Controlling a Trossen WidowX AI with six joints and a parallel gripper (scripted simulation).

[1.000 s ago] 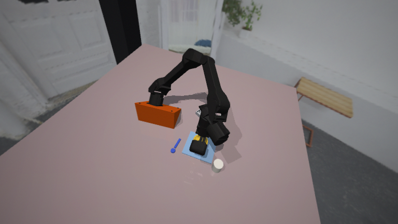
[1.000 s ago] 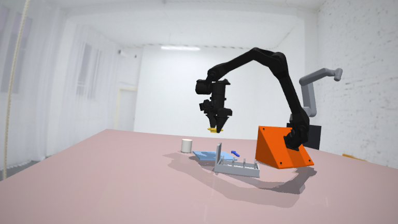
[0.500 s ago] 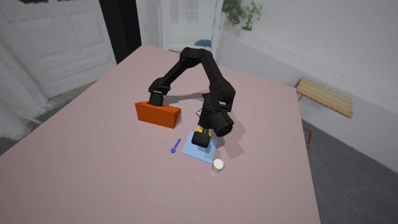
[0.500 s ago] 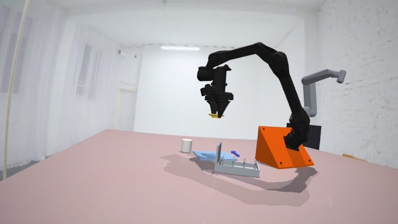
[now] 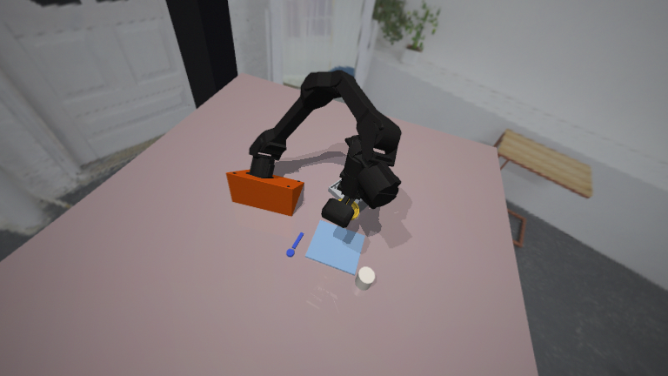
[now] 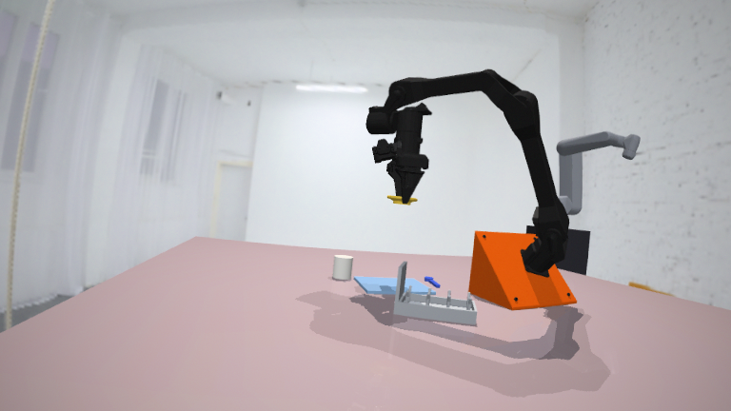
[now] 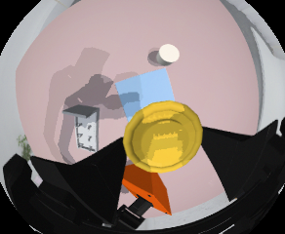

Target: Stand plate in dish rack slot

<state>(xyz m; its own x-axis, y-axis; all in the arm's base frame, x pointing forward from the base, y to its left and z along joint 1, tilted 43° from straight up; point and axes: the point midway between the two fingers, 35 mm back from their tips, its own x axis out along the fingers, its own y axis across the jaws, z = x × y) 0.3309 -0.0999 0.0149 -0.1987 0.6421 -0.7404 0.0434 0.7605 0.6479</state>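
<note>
Right now the grey dish rack is 4 cm behind my gripper tip, 19 cm to the left of it and 16 cm below it. Also, from my gripper tip: cream cup (11 cm ahead, 6 cm to the right, 16 cm below); then yellow plate (1 cm above); then light blue mat (18 cm below).
</note>
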